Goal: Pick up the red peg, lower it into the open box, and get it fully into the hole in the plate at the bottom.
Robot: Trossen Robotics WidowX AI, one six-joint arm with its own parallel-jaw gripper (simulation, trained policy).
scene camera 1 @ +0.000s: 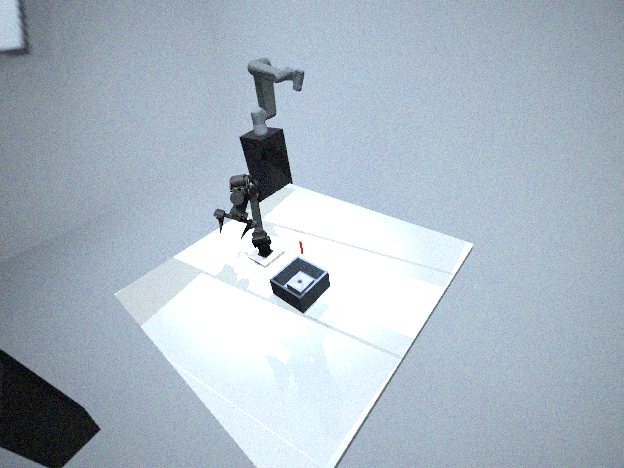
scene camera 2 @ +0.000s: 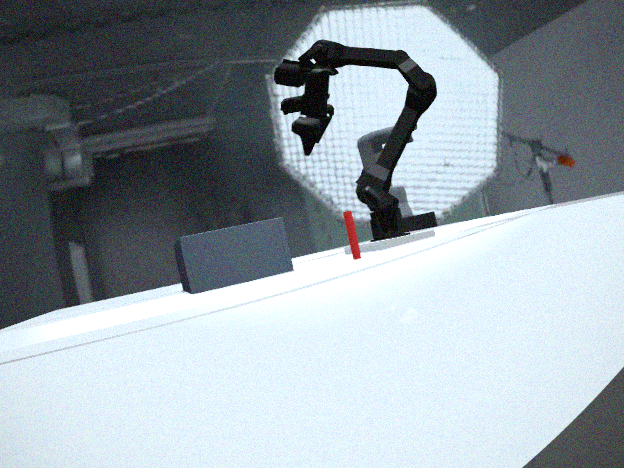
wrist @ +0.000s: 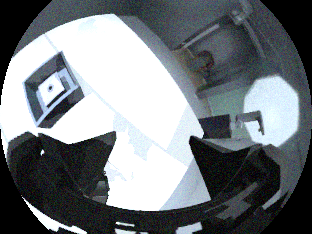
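Observation:
Through scene camera 2 I can see my gripper (scene camera 2: 312, 149), and the same view gives me a dark box (scene camera 2: 211, 260). The wrist view shows me my gripper (wrist: 153, 137) as well.

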